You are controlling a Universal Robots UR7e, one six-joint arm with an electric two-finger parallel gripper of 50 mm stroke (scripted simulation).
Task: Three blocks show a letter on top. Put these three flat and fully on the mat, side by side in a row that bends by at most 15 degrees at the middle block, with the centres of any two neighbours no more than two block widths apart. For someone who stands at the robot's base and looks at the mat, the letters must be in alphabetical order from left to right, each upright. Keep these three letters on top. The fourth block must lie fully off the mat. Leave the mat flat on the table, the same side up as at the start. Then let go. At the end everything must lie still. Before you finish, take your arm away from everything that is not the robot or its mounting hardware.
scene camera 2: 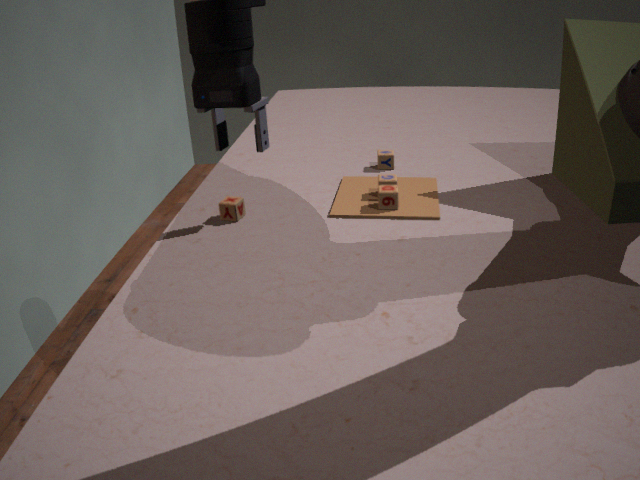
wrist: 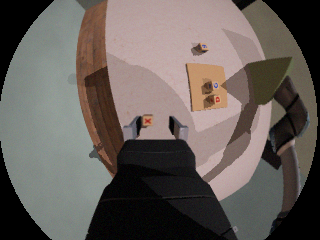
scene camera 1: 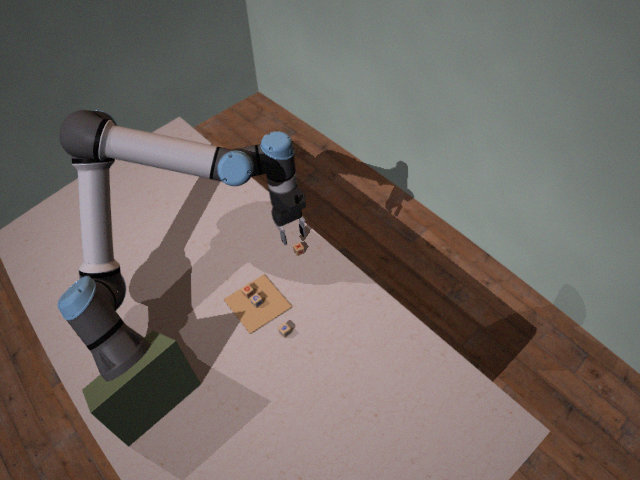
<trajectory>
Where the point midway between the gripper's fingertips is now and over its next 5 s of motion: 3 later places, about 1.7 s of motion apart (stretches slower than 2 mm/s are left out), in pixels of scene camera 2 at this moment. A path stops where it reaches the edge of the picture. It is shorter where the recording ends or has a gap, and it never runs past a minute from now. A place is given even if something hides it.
My gripper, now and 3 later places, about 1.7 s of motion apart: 242,149; 229,181; 233,213; 223,145
</trajectory>
